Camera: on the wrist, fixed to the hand. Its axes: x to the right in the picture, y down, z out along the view.
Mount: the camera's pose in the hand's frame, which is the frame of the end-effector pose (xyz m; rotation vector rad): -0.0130 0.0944 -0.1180 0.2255 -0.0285 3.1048
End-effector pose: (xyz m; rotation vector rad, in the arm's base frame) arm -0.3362 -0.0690 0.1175 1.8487 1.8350 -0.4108
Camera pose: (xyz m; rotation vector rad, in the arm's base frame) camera -0.2589 -0.0128 0.2353 2.0512 -1.9991 0.5633
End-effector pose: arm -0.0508 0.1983 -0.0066 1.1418 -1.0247 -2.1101
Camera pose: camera 0.0656 0.1100 0.0341 -0.7872 -1.0616 0.6014
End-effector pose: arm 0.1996 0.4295 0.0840 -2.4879 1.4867 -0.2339
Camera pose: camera 0.0838 0.3840 0.1707 1.4443 2.4391 0.2481
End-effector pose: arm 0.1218 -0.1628 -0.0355 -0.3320 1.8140 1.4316
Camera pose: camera 0.0221 -0.2422 0.0467 -1.7688 -0.4226 -0.8294
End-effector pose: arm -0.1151 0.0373 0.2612 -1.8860 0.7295 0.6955
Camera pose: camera -0.1751 -0.1020 0.2608 -0.8986 -2.1910 -1.2978
